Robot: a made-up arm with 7 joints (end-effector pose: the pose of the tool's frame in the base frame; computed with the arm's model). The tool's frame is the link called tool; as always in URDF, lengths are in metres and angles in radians. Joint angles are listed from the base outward.
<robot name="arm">
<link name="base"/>
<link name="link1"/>
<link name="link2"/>
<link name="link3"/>
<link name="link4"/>
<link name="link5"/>
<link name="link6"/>
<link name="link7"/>
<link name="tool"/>
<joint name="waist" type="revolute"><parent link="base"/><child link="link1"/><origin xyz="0.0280 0.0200 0.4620"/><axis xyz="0 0 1"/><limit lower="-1.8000" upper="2.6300" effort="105" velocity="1.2"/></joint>
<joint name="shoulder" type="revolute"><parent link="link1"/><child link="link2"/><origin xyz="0.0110 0.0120 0.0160"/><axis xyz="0 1 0"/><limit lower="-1.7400" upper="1.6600" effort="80" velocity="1.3"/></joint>
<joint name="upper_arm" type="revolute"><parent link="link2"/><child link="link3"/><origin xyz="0.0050 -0.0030 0.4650"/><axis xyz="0 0 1"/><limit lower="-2.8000" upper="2.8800" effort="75" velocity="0.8"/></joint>
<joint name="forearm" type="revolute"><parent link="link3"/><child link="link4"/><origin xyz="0.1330 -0.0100 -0.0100"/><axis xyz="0 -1 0"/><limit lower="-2.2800" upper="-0.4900" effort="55" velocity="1.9"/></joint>
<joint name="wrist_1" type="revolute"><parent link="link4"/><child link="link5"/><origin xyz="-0.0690 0.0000 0.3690"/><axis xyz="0 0 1"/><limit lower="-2.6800" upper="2.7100" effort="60" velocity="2.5"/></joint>
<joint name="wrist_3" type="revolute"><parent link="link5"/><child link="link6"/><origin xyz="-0.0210 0.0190 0.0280"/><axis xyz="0 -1 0"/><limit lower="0.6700" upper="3.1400" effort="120" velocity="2.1"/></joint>
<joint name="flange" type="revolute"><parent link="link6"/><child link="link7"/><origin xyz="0.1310 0.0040 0.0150"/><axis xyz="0 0 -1"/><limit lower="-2.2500" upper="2.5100" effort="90" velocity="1.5"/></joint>
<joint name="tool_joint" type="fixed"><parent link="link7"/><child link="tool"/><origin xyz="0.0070 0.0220 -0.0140" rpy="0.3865 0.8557 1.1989"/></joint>
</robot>
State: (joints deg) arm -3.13 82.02 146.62 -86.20 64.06 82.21 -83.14
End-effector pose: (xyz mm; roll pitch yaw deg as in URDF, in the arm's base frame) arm 569.4 349.0 1075.8 -113.02 9.35 -95.29
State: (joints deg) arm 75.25 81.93 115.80 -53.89 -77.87 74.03 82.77
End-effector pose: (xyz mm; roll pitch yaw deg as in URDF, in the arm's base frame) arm -266.6 911.6 799.5 49.91 39.52 142.10
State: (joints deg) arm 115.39 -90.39 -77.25 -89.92 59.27 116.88 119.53
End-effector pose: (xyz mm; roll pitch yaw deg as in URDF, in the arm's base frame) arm 860.2 -209.9 544.1 -168.07 -18.42 71.38
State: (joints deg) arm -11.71 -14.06 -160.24 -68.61 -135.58 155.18 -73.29
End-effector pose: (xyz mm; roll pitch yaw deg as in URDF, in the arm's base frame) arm -625.6 -77.7 913.3 130.07 -15.78 123.67
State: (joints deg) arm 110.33 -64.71 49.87 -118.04 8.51 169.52 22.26
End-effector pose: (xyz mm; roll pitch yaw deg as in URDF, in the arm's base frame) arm -343.4 -373.8 1037.6 -69.20 -12.04 -169.22
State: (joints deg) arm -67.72 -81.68 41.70 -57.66 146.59 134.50 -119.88
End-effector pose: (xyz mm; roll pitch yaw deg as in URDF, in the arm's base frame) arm 75.2 711.2 1032.0 -139.39 35.33 95.84
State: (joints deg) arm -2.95 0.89 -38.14 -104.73 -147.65 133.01 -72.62
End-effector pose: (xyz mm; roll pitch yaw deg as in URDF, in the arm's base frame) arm 499.4 -349.0 771.7 116.72 -29.54 -112.32
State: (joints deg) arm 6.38 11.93 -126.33 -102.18 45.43 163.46 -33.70
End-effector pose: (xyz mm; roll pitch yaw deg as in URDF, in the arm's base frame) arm -199.4 -433.5 1110.5 -36.93 -1.80 -74.97
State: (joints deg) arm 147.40 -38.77 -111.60 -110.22 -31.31 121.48 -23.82
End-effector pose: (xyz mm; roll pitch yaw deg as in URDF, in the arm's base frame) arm 669.8 349.0 682.3 19.04 39.95 138.98
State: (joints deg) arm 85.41 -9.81 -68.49 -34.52 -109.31 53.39 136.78
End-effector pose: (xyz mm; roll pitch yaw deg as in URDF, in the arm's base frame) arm 363.0 -86.0 1401.6 48.64 -6.97 -130.21
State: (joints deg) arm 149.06 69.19 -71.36 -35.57 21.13 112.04 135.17
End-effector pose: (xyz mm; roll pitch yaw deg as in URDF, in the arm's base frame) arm -618.9 770.7 749.7 27.14 -0.88 57.21
